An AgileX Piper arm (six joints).
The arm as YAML. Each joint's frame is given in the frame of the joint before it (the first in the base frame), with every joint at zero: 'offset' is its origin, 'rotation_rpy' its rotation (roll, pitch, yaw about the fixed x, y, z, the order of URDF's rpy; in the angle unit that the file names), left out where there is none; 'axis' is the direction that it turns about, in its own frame. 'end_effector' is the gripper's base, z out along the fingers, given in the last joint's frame.
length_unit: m
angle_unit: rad
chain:
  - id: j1
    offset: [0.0, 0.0, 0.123]
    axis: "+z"
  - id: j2
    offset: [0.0, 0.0, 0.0]
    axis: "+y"
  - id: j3
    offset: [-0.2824, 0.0, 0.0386]
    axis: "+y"
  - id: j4
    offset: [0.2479, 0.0, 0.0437]
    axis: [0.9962, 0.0, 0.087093]
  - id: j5
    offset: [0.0, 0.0, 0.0]
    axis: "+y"
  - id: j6
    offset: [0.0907, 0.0, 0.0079]
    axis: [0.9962, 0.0, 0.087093]
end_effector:
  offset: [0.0, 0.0, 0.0]
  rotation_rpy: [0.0, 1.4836, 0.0]
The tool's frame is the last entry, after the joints.
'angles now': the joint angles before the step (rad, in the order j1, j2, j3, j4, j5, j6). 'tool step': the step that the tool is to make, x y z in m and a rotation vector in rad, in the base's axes. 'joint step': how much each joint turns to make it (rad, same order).
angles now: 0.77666 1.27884 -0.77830 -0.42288 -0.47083 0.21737
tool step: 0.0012 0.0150 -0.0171 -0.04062 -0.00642 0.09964
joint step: 0.00496 0.06999 0.00088 -0.14326 -0.07487 0.08239
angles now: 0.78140 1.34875 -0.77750 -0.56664 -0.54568 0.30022
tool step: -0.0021 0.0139 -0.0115 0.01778 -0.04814 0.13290
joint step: -0.00014 0.06943 -0.00010 -0.10960 -0.15538 0.03064
